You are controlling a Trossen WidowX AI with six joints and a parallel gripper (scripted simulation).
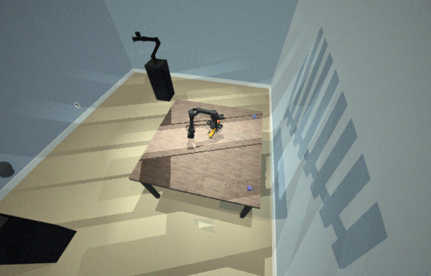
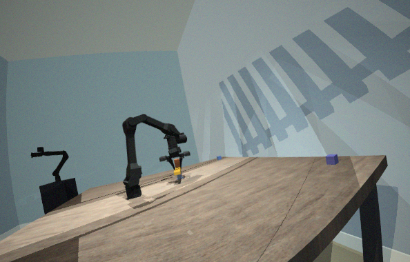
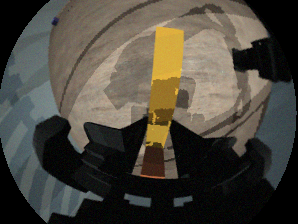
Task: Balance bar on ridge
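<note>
Right now the grey-blue piece is 60 mm below my gripper tip, 30 mm to the left of it and 10 mm ahead of it. Also, from my gripper tip: purple cube (620 mm to the right, 470 mm ahead, 40 mm below).
</note>
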